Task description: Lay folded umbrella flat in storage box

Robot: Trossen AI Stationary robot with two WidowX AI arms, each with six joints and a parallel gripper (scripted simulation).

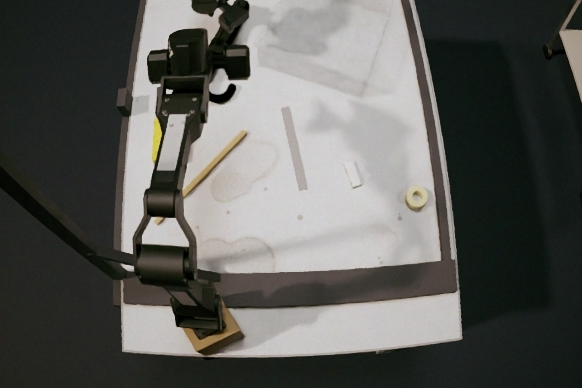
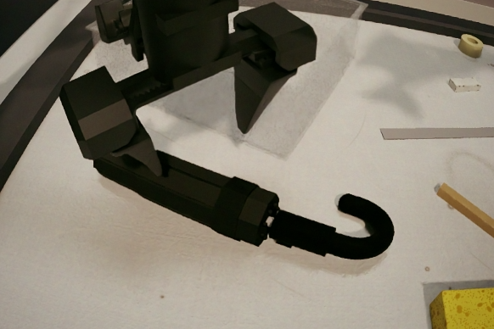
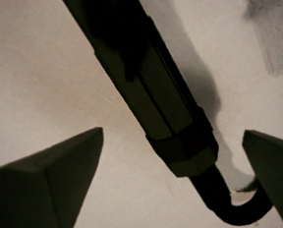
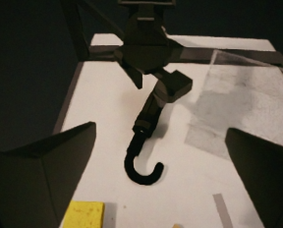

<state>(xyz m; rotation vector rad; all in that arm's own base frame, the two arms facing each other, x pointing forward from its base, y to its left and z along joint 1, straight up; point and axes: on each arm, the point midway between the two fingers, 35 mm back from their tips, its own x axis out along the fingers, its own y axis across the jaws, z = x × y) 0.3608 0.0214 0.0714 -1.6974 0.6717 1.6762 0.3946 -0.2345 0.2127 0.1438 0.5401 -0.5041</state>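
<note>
Right now the folded black umbrella is 2 cm ahead of my left hand, 3 cm to the right of it and 10 cm below it. Also, from my left hand: wooden stick: 4 cm behind, 37 cm to the right, 12 cm below; clear storage box: 27 cm ahead, 1 cm to the left, 7 cm below; grey strip: 17 cm ahead, 30 cm to the right, 12 cm below.
</note>
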